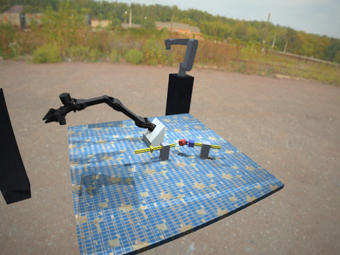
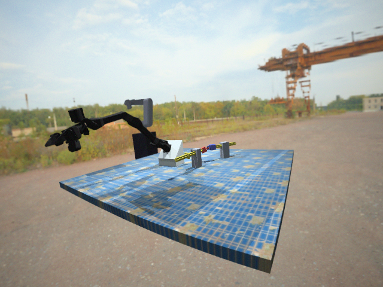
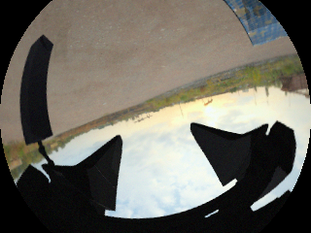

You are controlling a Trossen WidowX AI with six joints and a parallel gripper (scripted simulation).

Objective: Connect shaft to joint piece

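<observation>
The red square joint piece lies 89 cm to the left of my gripper tip, 35 cm ahead of it and 19 cm below it.
</observation>
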